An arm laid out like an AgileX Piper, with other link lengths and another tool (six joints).
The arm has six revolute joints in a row. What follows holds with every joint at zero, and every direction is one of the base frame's.
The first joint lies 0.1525 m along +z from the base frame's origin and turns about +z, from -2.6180 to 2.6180 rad.
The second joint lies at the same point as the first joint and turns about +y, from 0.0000 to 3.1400 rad.
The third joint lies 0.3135 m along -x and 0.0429 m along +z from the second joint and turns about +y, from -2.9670 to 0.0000 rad.
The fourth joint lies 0.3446 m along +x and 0.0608 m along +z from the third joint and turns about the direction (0.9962, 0, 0.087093), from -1.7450 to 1.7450 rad.
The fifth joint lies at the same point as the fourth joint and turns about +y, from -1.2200 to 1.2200 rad.
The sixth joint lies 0.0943 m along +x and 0.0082 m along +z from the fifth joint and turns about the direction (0.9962, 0, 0.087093), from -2.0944 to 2.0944 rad.
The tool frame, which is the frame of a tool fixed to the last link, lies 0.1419 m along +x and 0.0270 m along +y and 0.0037 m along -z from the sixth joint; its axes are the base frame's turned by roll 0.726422, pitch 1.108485 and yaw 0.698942 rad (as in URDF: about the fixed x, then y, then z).
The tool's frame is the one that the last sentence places.
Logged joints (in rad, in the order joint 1, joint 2, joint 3, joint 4, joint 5, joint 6), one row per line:
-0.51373 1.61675 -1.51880 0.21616 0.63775 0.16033
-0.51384 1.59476 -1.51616 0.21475 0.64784 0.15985
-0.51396 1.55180 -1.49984 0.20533 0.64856 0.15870
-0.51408 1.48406 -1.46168 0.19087 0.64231 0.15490
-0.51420 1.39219 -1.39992 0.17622 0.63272 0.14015
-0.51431 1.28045 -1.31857 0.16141 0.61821 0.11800
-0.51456 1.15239 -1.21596 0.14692 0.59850 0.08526
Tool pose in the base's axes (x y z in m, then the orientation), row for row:
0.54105 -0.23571 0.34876 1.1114 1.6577 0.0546
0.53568 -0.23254 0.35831 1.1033 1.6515 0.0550
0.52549 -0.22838 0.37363 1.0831 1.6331 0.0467
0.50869 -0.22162 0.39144 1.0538 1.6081 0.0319
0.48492 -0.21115 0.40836 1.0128 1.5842 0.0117
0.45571 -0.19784 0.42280 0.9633 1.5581 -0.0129
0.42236 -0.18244 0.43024 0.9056 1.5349 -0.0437
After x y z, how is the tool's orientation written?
As a rotation vector, in radians.
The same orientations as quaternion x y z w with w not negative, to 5 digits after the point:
0.46790 0.69789 0.02299 0.54176
0.46528 0.69647 0.02319 0.54580
0.45892 0.69196 0.01979 0.55695
0.44939 0.68578 0.01360 0.57234
0.43503 0.68046 0.00503 0.58966
0.41707 0.67460 -0.00559 0.60904
0.39518 0.66979 -0.01907 0.62837

